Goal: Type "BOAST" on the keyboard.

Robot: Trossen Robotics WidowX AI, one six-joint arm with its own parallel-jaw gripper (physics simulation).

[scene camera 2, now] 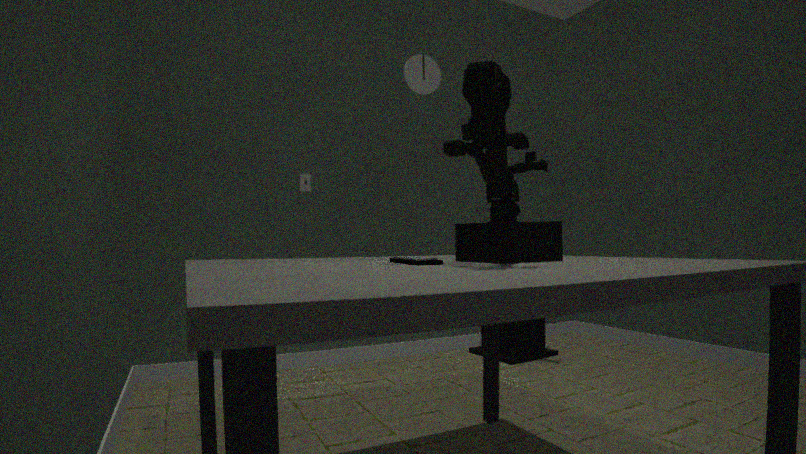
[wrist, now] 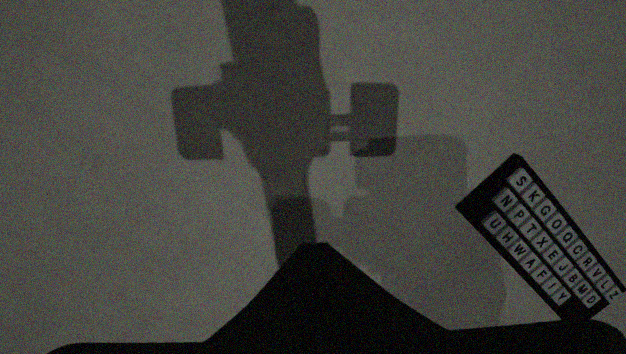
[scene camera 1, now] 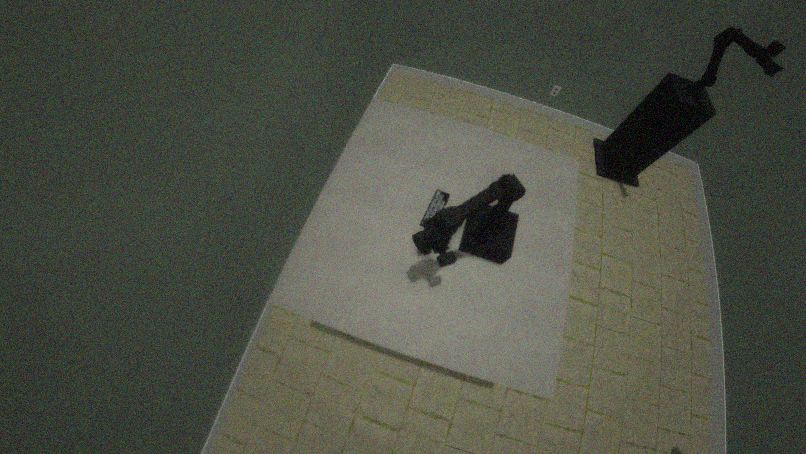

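Seen in the pictures: gripper, fingertip midpoint: (scene camera 2: 487,182) (wrist: 314,255) (scene camera 1: 436,248); arm's base at its link origin: (scene camera 2: 502,222) (scene camera 1: 495,222).
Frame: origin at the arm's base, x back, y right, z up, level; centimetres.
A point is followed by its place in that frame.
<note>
The black keyboard (scene camera 1: 434,207) @[x -28.1, y 5.2, z -9.4 cm] (scene camera 2: 416,261) @[x -33.0, y -5.1, z -10.2 cm] (wrist: 539,240) @[x -27.9, y 1.9, z -9.5 cm] has pale letter keys and lies flat on the white table. In the wrist view it sits tilted at the right, with three rows showing; S and N are near its upper end, and B, O, A and T can be made out. Its lower end meets the dark gripper outline. My gripper (wrist: 314,255) @[x -24.2, y -21.6, z 7.8 cm] is shut and empty, with its tips together at the lower middle of the wrist view. The tips point at bare tabletop, to the left of the keyboard, and hang above the table. The fingertips are hard to make out in the scene views.
The arm's black base block (scene camera 1: 489,234) @[x -1.9, y -6.3, z -0.2 cm] (scene camera 2: 508,242) @[x -10.2, y -13.1, z -5.8 cm] stands on the white table (scene camera 1: 360,253) @[x -56.1, y -25.8, z -11.1 cm] (scene camera 2: 253,281) @[x -78.2, y -32.2, z -11.1 cm] (wrist: 100,200) @[x -9.3, y -34.7, z -11.1 cm] beside the keyboard. Arm shadows fall across the tabletop. Another dark arm on a tall black pedestal (scene camera 1: 654,126) stands beyond the table.
</note>
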